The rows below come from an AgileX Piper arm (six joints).
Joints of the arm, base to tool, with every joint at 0 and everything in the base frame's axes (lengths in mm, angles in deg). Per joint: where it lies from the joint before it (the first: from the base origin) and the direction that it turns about. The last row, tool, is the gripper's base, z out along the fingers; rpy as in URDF.
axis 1: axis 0 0 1 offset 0.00 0.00 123.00
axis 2: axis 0 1 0 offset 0.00 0.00 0.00
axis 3: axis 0 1 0 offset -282.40 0.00 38.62
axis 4: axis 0.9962 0 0.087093 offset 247.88 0.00 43.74
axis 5: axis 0 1 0 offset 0.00 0.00 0.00
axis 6: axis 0.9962 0 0.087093 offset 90.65 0.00 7.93
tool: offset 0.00 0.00 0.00 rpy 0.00 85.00 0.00
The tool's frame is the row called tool.
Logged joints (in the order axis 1, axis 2, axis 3, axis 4, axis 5, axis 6), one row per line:
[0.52 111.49 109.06 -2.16 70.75 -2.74]
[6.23 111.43 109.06 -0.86 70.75 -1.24]
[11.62 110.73 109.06 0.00 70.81 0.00]
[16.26 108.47 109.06 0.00 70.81 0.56]
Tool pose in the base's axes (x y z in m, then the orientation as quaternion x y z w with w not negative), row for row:
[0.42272 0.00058 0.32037 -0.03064 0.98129 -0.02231 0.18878]
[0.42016 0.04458 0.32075 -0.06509 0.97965 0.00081 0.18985]
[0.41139 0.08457 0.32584 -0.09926 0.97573 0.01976 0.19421]
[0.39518 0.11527 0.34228 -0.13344 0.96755 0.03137 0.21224]
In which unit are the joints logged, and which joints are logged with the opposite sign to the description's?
The joints are logged in degrees. Opposite sign: axis 3.
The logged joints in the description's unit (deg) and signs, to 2 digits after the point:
[0.52 111.49 -109.06 -2.16 70.75 -2.74]
[6.23 111.43 -109.06 -0.86 70.75 -1.24]
[11.62 110.73 -109.06 0.00 70.81 0.00]
[16.26 108.47 -109.06 0.00 70.81 0.56]

